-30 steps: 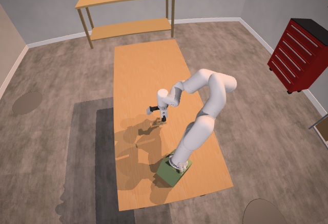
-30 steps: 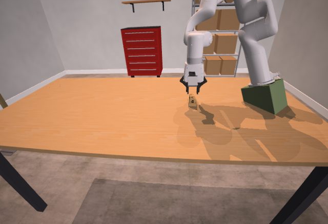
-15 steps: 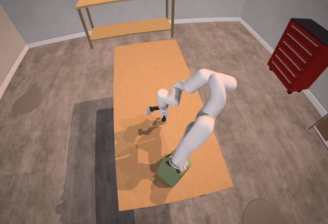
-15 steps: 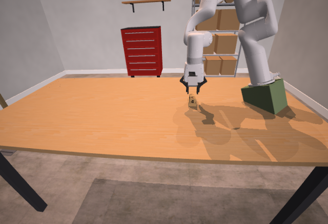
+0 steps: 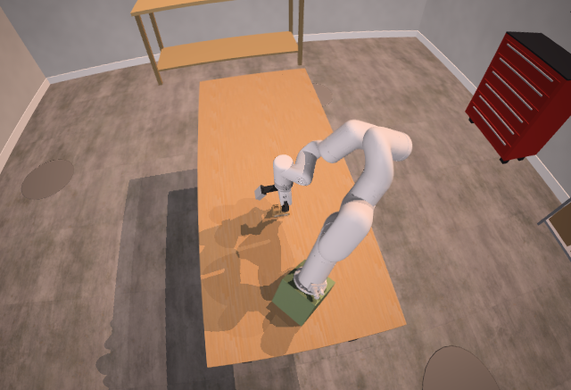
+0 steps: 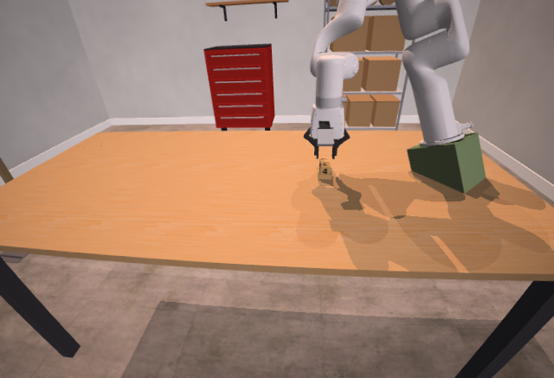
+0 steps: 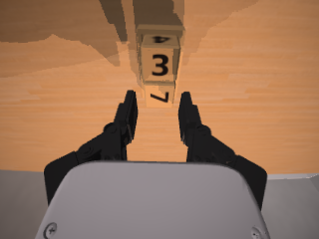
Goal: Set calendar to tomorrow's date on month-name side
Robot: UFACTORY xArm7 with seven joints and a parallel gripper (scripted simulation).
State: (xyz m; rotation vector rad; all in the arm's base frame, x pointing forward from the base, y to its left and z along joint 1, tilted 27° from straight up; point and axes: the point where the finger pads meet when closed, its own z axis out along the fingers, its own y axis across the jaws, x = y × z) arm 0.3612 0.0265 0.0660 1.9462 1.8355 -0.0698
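Right now my hand is 4 cm to the right of the digit cube and 4 cm above it. Round my hand: wooden tray: 6 cm below, 2 cm to the left.
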